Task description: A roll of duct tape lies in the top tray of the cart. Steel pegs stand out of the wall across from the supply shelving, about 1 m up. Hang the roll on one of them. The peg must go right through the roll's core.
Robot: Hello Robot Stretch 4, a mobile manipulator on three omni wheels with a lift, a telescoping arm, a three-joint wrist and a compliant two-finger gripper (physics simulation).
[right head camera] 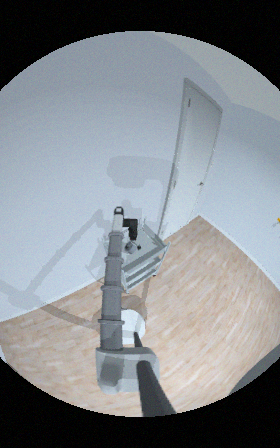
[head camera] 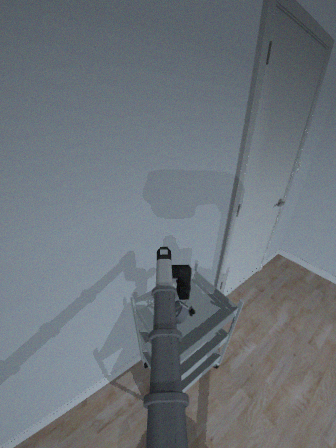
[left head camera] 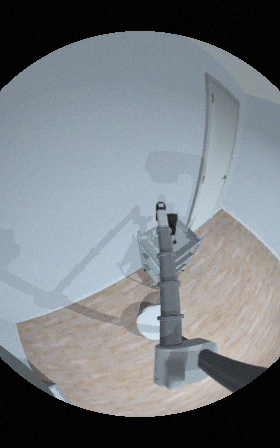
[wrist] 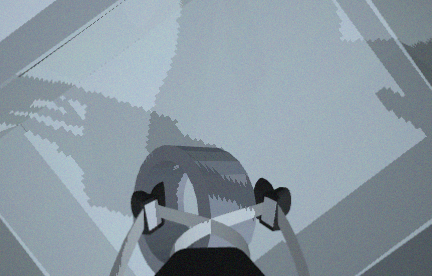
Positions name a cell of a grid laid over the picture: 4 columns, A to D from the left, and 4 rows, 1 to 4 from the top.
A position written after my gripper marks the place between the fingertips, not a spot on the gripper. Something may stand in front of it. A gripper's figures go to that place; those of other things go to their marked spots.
Labels:
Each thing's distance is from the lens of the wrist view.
my gripper (wrist: B3): 26 cm
roll of duct tape (wrist: C3): 19 cm
white three-tier cart (wrist: D2): 30 cm
The marked spots on the white three-tier cart and the roll of duct tape are 15 cm apart.

